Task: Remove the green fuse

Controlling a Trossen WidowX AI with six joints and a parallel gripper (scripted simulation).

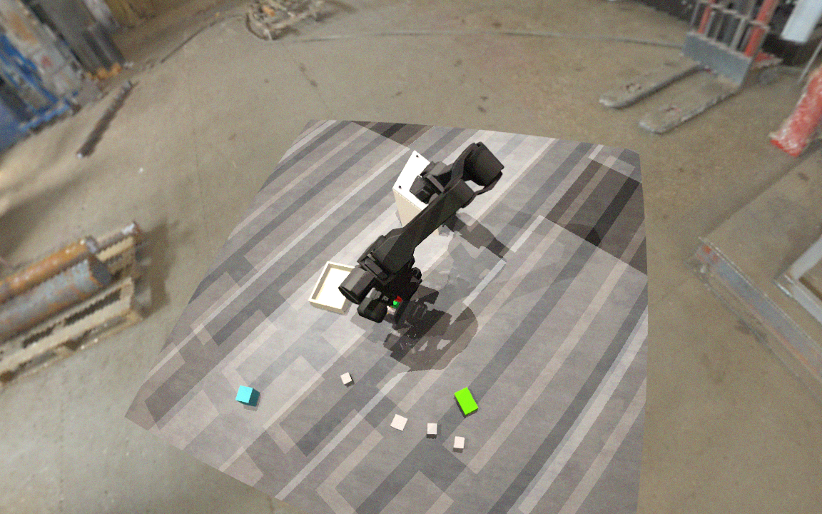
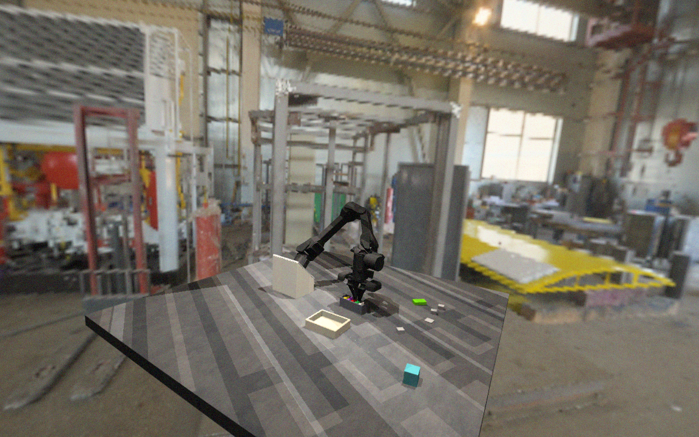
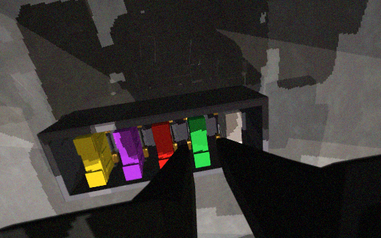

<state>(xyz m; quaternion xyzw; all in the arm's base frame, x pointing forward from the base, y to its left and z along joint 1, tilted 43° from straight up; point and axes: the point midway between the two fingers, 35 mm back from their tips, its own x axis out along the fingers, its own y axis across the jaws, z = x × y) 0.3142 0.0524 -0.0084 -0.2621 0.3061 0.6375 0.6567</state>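
Right now the green fuse is 20 mm below my gripper tip. From my gripper tip the other things lie so: tray (180 mm to the right, 40 mm below, 10 mm behind); lime flat block (250 mm to the left, 170 mm ahead, 40 mm below); cyan cube (360 mm ahead, 260 mm to the right, 30 mm below).
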